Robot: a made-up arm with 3 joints. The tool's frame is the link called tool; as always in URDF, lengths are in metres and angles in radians. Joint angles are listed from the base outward.
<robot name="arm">
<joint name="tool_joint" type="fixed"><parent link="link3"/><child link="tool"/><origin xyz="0.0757 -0.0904 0.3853" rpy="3.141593 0 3.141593"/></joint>
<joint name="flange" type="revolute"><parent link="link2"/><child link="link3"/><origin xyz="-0.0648 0.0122 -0.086" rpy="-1.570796 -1.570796 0"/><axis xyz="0 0 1"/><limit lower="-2.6" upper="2.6"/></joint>
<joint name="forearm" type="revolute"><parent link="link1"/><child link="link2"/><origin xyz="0.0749 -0.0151 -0.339" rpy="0 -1.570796 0"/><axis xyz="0 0 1"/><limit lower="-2.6" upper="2.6"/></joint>
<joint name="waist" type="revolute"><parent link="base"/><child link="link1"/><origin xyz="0 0 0.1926" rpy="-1.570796 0 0"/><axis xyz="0 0 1"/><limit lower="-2.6" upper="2.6"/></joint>
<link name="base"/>
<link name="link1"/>
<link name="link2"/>
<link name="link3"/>
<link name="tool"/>
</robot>
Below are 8 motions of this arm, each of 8 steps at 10 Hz.
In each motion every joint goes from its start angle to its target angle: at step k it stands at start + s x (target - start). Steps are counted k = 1, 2, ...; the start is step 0. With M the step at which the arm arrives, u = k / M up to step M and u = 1 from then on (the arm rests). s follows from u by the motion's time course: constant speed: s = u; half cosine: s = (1 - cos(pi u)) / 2; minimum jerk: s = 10 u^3 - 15 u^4 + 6 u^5.
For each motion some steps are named. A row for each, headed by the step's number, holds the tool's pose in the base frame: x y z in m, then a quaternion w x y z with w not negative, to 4 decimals.
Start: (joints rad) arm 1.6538 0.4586 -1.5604
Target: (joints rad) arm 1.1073 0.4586 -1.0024
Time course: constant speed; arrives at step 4
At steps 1, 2, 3, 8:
1: -0.2603 -0.6523 -0.0607 0.4338 0.3118 0.6154 0.5795
2: -0.2215 -0.6613 -0.0801 0.5155 0.2302 0.6019 0.5649
3: -0.1835 -0.6685 -0.0931 0.5944 0.1512 0.5772 0.5392
8: -0.1473 -0.6739 -0.1005 0.6690 0.0765 0.5420 0.5028

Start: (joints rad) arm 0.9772 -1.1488 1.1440
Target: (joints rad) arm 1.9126 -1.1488 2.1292
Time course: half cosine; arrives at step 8
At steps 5, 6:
5: -0.1240 0.0364 0.1066 0.0415 -0.2532 0.6684 -0.6981
6: -0.1302 0.0404 0.1087 0.0633 0.3579 -0.6431 0.6740

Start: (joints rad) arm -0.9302 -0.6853 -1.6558
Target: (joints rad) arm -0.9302 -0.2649 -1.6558
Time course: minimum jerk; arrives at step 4
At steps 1, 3, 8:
1: 0.4606 -0.2072 0.1703 0.4695 -0.1228 -0.4955 0.7204
3: 0.4776 -0.3446 0.1576 0.5467 -0.2336 -0.4009 0.6971
8: 0.4771 -0.3629 0.1580 0.5557 -0.2476 -0.3877 0.6926

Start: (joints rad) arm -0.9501 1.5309 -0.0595
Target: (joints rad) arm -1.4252 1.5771 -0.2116
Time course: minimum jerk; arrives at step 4
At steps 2, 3, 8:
2: -0.1238 -0.7392 0.3483 0.6162 -0.6068 -0.3587 -0.3514
3: -0.1603 -0.7362 0.3305 0.5872 -0.5879 -0.3931 -0.3938
8: -0.1693 -0.7354 0.3244 0.5793 -0.5824 -0.4016 -0.4048

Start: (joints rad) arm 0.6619 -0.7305 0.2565
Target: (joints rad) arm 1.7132 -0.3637 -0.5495
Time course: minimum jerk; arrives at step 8
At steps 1, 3, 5, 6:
1: -0.1822 -0.1761 -0.1378 0.8609 0.2939 0.3496 -0.2242
3: -0.2747 -0.2282 -0.1042 0.8427 0.2677 0.4401 -0.1564
5: -0.3967 -0.3171 0.0143 0.7514 0.2757 0.5988 -0.0282
6: -0.4252 -0.3489 0.0729 0.6959 0.2976 0.6534 0.0178

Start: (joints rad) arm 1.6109 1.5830 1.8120
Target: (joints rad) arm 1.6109 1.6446 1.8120
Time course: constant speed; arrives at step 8
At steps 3, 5, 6, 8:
3: -0.0048 -0.7373 0.1015 0.7052 -0.7017 -0.0833 -0.0586
5: 0.0013 -0.7375 0.1013 0.7058 -0.7008 -0.0887 -0.0532
6: 0.0044 -0.7376 0.1012 0.7061 -0.7003 -0.0914 -0.0505
8: 0.0105 -0.7377 0.1009 0.7067 -0.6994 -0.0968 -0.0451

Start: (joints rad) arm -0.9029 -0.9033 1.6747
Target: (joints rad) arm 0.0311 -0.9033 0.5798
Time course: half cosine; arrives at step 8
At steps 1, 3, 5, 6, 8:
1: 0.2151 -0.0167 0.1090 0.6927 0.5467 0.0297 -0.4694
3: 0.1839 -0.0343 0.0281 0.7549 0.4952 0.0442 -0.4278
5: 0.1123 -0.0637 -0.0651 0.8248 0.4392 0.0883 -0.3451
6: 0.0748 -0.0766 -0.0953 0.8460 0.4235 0.1133 -0.3035
8: 0.0384 -0.0881 -0.1174 0.8601 0.4142 0.1382 -0.2637

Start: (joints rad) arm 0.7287 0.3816 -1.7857
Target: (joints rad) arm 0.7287 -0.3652 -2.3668
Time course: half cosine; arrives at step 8
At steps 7, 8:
7: -0.0443 -0.2603 -0.2752 0.4124 0.3845 -0.0080 0.8258
8: -0.0423 -0.2467 -0.2726 0.4070 0.3885 -0.0247 0.8263

